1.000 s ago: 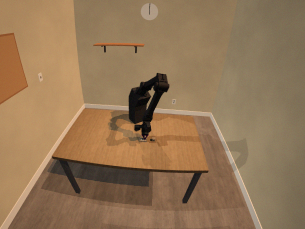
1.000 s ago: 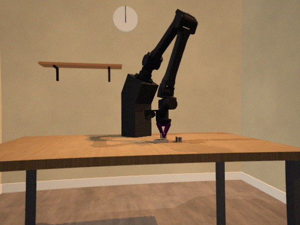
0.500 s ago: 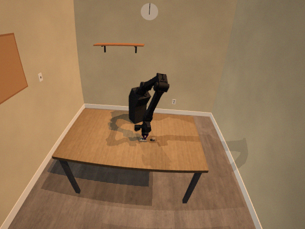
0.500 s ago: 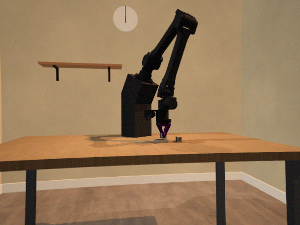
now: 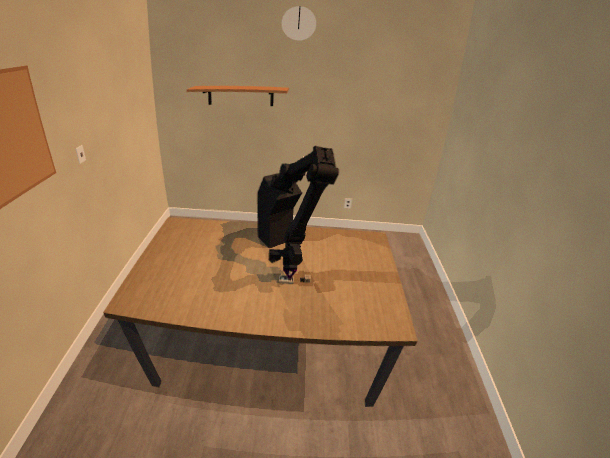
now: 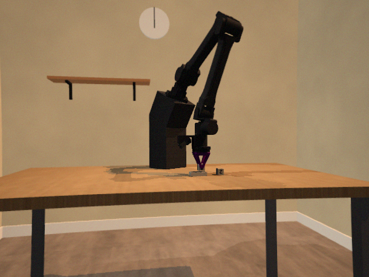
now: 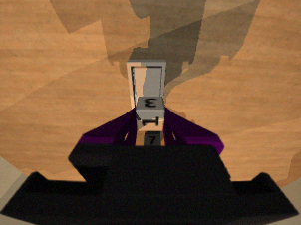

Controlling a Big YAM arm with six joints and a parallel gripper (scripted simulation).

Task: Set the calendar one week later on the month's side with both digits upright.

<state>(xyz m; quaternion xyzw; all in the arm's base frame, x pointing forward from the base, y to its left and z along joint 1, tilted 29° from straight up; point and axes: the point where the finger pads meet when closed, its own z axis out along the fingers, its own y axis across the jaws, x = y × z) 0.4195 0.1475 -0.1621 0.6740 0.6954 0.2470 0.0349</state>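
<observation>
Right now the tray is 30 mm below my hand and 10 mm to the right of it.
</observation>
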